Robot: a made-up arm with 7 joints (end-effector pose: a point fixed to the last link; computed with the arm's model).
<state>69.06 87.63 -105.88 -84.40 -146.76 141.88 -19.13</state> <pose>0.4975 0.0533 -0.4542 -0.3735 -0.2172 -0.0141 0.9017</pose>
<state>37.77 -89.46 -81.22 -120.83 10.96 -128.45 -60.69</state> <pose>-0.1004 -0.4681 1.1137 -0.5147 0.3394 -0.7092 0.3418</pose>
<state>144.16 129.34 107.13 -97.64 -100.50 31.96 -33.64</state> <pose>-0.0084 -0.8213 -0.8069 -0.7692 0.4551 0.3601 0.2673</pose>
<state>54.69 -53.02 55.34 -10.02 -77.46 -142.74 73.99</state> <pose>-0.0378 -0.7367 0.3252 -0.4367 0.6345 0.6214 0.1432</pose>
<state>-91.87 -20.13 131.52 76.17 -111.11 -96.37 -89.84</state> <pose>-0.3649 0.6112 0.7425 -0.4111 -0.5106 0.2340 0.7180</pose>
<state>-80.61 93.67 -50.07 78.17 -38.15 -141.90 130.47</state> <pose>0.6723 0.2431 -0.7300 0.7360 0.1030 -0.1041 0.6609</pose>
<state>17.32 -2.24 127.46 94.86 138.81 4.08 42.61</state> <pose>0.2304 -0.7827 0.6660 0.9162 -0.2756 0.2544 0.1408</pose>
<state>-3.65 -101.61 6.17 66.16 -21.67 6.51 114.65</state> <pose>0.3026 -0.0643 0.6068 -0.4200 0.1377 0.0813 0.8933</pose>
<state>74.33 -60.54 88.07 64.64 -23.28 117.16 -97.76</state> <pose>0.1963 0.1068 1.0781 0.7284 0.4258 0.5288 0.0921</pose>
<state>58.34 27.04 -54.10 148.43 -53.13 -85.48 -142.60</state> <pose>0.7644 -0.2779 -0.6555 0.4612 0.3247 -0.1157 0.8176</pose>
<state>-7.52 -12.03 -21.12 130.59 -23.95 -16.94 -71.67</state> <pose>0.3121 -0.6719 0.0746 0.9412 -0.0010 -0.0780 0.3287</pose>
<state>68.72 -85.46 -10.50 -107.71 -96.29 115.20 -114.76</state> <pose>0.4085 -0.2094 0.4927 -0.0985 0.4019 0.0045 0.9103</pose>
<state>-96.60 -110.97 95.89 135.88 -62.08 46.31 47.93</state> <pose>-0.0267 0.3489 0.4652 0.1585 0.8579 -0.2931 0.3911</pose>
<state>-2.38 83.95 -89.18 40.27 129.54 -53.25 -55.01</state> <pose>0.3753 0.2209 -0.2938 0.4721 -0.0242 0.2424 0.8472</pose>
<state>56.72 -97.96 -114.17 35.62 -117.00 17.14 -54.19</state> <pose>-0.0460 -0.3850 0.6869 -0.6916 0.5410 -0.2228 0.4235</pose>
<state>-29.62 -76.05 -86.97 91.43 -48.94 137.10 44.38</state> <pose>-0.5359 -0.0423 1.0166 0.1790 -0.7881 0.5741 0.1313</pose>
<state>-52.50 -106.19 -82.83 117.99 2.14 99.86 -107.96</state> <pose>-0.1743 0.3788 0.5497 0.1012 0.7171 0.5739 0.3824</pose>
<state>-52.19 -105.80 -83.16 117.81 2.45 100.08 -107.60</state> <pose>-0.1813 0.3745 0.5521 0.0974 0.7158 0.5787 0.3786</pose>
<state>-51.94 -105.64 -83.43 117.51 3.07 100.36 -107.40</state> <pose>-0.1866 0.3717 0.5544 0.0934 0.7132 0.5853 0.3742</pose>
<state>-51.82 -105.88 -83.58 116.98 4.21 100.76 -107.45</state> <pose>-0.1892 0.3716 0.5570 0.0896 0.7087 0.5947 0.3689</pose>
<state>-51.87 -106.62 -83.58 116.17 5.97 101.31 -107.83</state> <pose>-0.1880 0.3751 0.5598 0.0861 0.7016 0.6073 0.3627</pose>
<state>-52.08 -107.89 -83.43 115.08 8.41 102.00 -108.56</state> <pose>-0.1827 0.3824 0.5622 0.0829 0.6914 0.6232 0.3558</pose>
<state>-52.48 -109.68 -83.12 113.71 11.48 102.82 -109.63</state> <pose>-0.1725 0.3938 0.5638 0.0805 0.6780 0.6419 0.3490</pose>
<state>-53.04 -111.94 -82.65 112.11 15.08 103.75 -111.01</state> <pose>-0.1576 0.4087 0.5637 0.0790 0.6614 0.6623 0.3430</pose>
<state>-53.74 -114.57 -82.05 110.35 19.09 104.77 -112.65</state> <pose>-0.1381 0.4265 0.5612 0.0779 0.6420 0.6835 0.3385</pose>
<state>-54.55 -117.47 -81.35 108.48 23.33 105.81 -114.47</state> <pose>-0.1146 0.4464 0.5557 0.0775 0.6205 0.7042 0.3363</pose>
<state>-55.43 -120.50 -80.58 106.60 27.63 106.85 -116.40</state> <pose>-0.0882 0.4671 0.5469 0.0770 0.5979 0.7234 0.3366</pose>
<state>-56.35 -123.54 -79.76 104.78 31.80 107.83 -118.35</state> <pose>-0.0599 0.4877 0.5351 0.0766 0.5755 0.7401 0.3395</pose>
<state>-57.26 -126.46 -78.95 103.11 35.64 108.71 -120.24</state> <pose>-0.0313 0.5068 0.5211 0.0759 0.5547 0.7537 0.3442</pose>
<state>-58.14 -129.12 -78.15 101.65 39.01 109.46 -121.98</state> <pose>-0.0038 0.5237 0.5059 0.0750 0.5364 0.7641 0.3505</pose>
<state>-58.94 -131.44 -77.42 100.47 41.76 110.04 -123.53</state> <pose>0.0210 0.5376 0.4908 0.0742 0.5217 0.7712 0.3572</pose>
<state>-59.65 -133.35 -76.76 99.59 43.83 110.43 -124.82</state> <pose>0.0425 0.5486 0.4772 0.0738 0.5110 0.7752 0.3639</pose>
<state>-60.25 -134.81 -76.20 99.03 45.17 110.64 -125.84</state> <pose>0.0598 0.5564 0.4660 0.0741 0.5045 0.7767 0.3698</pose>
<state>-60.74 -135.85 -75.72 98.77 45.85 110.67 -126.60</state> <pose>0.0731 0.5616 0.4574 0.0753 0.5018 0.7758 0.3751</pose>
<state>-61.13 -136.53 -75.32 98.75 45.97 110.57 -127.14</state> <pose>0.0829 0.5648 0.4514 0.0773 0.5021 0.7733 0.3794</pose>
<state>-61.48 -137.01 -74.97 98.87 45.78 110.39 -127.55</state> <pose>0.0907 0.5667 0.4469 0.0799 0.5042 0.7698 0.3832</pose>
